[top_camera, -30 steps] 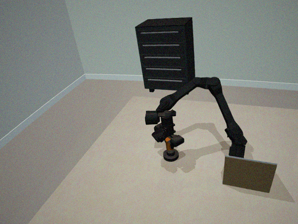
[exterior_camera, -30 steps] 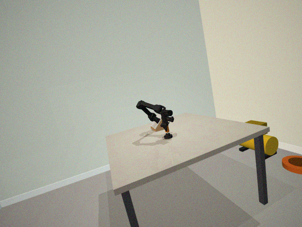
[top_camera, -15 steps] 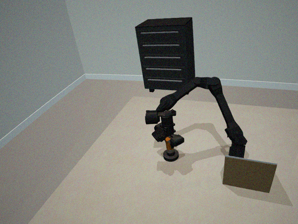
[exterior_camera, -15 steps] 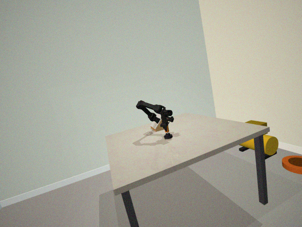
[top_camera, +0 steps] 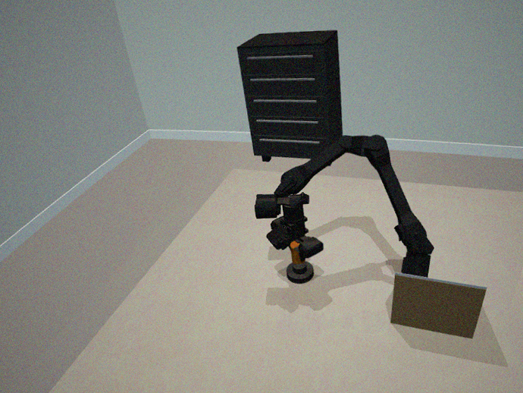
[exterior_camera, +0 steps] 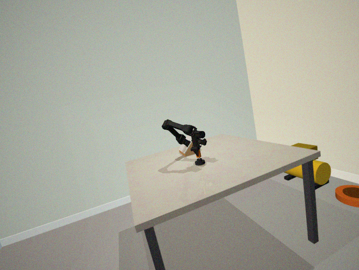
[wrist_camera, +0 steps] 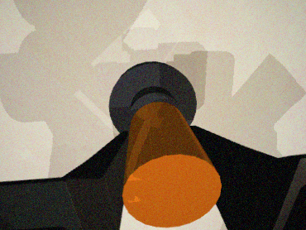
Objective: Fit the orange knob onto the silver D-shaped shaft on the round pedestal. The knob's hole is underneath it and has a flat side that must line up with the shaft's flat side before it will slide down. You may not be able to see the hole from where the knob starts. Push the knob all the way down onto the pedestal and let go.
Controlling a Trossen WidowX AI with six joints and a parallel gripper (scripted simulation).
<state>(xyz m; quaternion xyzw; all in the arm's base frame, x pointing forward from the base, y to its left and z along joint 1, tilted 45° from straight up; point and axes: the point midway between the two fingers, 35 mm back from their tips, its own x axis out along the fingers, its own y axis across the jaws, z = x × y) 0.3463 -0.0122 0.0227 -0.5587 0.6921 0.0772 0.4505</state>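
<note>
The orange knob lies 3 cm above my gripper tip. Also, from my gripper tip: dark round pedestal (4 cm below).
</note>
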